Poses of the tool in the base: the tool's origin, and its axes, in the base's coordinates. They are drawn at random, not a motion.
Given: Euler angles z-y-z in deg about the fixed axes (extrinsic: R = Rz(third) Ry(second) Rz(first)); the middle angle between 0 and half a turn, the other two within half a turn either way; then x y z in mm.
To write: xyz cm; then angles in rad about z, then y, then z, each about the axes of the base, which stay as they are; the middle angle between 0 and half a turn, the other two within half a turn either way. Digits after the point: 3 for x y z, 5 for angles.
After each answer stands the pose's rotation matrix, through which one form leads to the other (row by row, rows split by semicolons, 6 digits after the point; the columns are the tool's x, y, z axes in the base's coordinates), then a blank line. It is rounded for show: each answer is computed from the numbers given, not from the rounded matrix.
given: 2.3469, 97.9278, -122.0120, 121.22, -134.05, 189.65
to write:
12.122, -13.405, 18.965, 0.04096, 1.70916, -2.12951
0.107775 0.844232 -0.525031; 0.095146 -0.534441 -0.839833; -0.989612 0.040558 -0.137925

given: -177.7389, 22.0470, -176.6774, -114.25, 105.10, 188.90
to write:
-11.425, 10.510, 18.890, -3.10213, 0.38479, -3.08360
0.922311 -0.094420 -0.374736; 0.093065 0.995422 -0.021755; 0.375075 -0.014810 0.926876

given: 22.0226, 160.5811, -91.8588, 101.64, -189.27, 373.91
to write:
10.164, -18.927, 37.391, 0.38437, 2.80267, -1.60324
0.403134 0.915077 -0.010784; 0.861677 -0.383525 -0.332297; -0.308214 0.124668 -0.943113

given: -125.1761, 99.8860, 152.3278, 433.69, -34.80, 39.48
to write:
43.369, -3.480, 3.948, -2.18474, 1.74334, 2.65862
0.292009 0.391828 -0.872469; 0.769826 0.445024 0.457516; 0.567537 -0.805248 -0.171688

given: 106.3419, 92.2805, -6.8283, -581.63, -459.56, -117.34
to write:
-58.163, -45.956, -11.734, 1.85602, 1.61060, -0.11918
0.125208 0.004460 0.992121; 0.951462 -0.283913 -0.118800; 0.281146 0.958840 -0.039792

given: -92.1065, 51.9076, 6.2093, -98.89, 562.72, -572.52
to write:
-9.889, 56.272, -57.252, -1.60756, 0.90596, 0.10837
0.085544 0.616873 0.782400; -0.995914 0.030141 0.085124; 0.028928 -0.786485 0.616931

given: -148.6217, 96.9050, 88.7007, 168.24, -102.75, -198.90
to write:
16.824, -10.275, -19.890, -2.59394, 1.69131, 1.54812
0.522880 0.852109 0.022511; 0.090808 -0.081941 0.992492; 0.847556 -0.516910 -0.120223

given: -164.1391, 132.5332, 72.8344, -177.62, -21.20, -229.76
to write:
-17.762, -2.120, -22.976, -2.86477, 2.31314, 1.27120
0.453049 0.864551 0.217480; 0.540653 -0.460426 0.704062; 0.708831 -0.201393 -0.676017

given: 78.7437, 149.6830, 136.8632, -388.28, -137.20, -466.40
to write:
-38.828, -13.720, -46.640, 1.37434, 2.61246, 2.38871
-0.547629 -0.751278 -0.368352; -0.830900 0.436443 0.345142; -0.098533 0.495074 -0.863246

